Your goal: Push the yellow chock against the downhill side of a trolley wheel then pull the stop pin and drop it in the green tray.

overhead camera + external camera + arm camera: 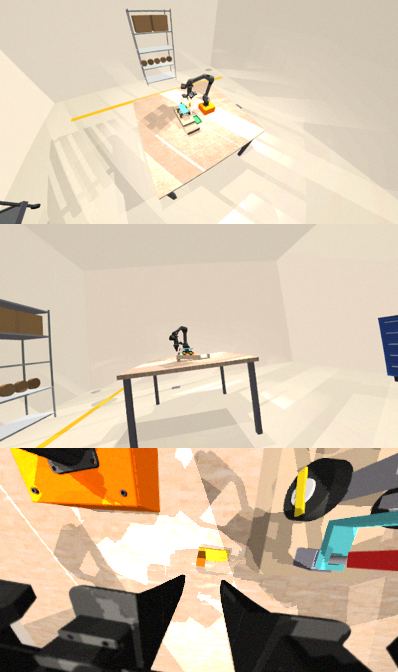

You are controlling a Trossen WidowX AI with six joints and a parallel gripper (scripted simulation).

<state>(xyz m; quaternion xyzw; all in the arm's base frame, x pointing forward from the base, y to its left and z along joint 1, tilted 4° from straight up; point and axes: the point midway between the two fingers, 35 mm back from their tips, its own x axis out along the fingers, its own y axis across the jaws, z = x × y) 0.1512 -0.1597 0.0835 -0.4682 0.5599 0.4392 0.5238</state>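
The yellow chock is 20 mm ahead of my gripper tip and 100 mm below it. Also, from my gripper tip: green tray 60 mm ahead, 250 mm to the left, 130 mm below; red-headed stop pin 140 mm ahead, 20 mm to the left; blue trolley 170 mm ahead, 120 mm to the left, 10 mm below.
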